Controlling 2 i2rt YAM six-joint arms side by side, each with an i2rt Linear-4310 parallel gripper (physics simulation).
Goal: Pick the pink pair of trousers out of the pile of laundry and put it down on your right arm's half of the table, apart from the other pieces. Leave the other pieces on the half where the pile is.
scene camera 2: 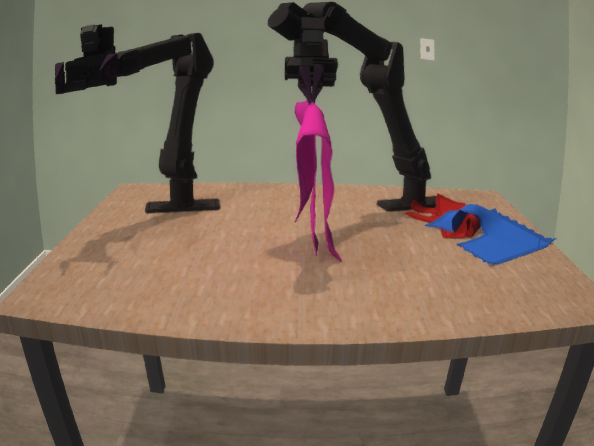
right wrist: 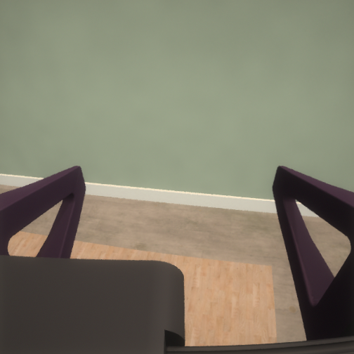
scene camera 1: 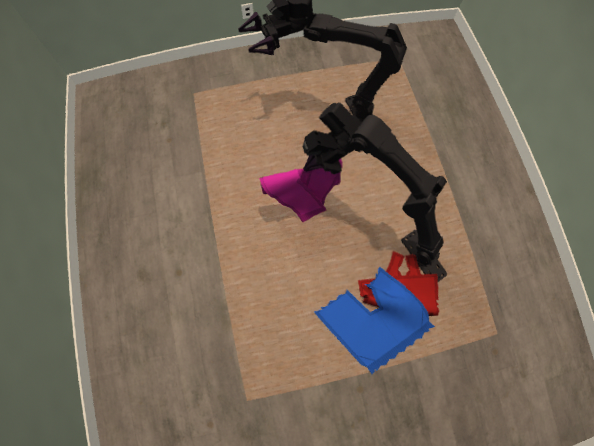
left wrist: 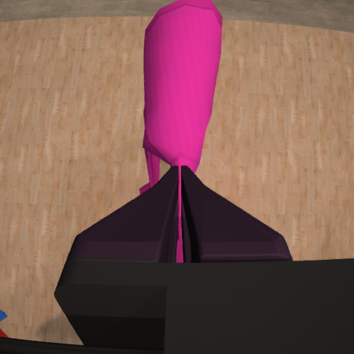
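Note:
The pink trousers point(scene camera 1: 295, 192) point(scene camera 2: 314, 127) point(left wrist: 182, 85) hang from my left gripper point(scene camera 2: 311, 101) point(left wrist: 179, 176), which is shut on them. They hang in folds near the middle of the table in scene camera 2, and their lower ends look to be above the table top. In scene camera 1 the arm covers part of them. My right gripper point(scene camera 1: 256, 37) point(scene camera 2: 85, 75) point(right wrist: 178, 176) is open and empty, held high at the far left in scene camera 2, well away from the trousers.
A blue piece point(scene camera 1: 380, 325) point(scene camera 2: 505, 240) lies at the right of the table point(scene camera 1: 280, 350) point(scene camera 2: 175, 300) in scene camera 2, partly over a red piece point(scene camera 1: 425, 292) point(scene camera 2: 445, 205). The red piece lies beside the left arm's base point(scene camera 1: 425, 255) point(scene camera 2: 415, 200). The right arm's base point(scene camera 2: 182, 205) stands at the back left.

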